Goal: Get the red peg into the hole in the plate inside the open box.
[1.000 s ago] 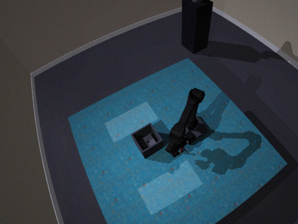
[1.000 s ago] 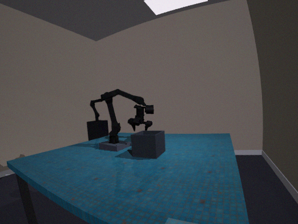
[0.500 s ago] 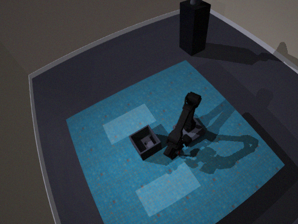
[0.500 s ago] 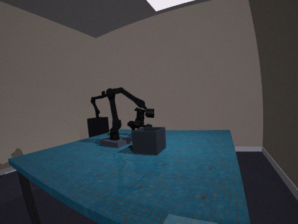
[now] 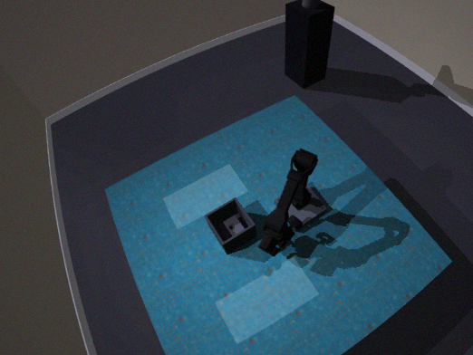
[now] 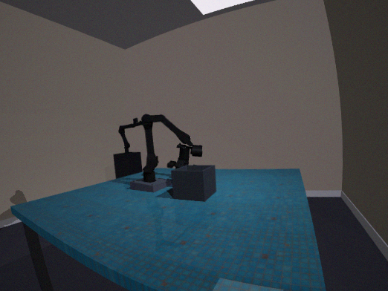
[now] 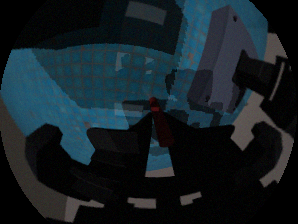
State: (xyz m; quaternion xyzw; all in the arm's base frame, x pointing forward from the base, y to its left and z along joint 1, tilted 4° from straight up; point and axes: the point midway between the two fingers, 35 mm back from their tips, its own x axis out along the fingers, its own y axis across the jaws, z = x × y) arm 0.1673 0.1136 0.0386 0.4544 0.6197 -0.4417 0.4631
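My gripper tip is 170 mm short of the grey plate, 190 mm to the left of it and 10 mm below it. Round my gripper tip: red peg 10 mm ahead, 10 mm to the right, 10 mm above.
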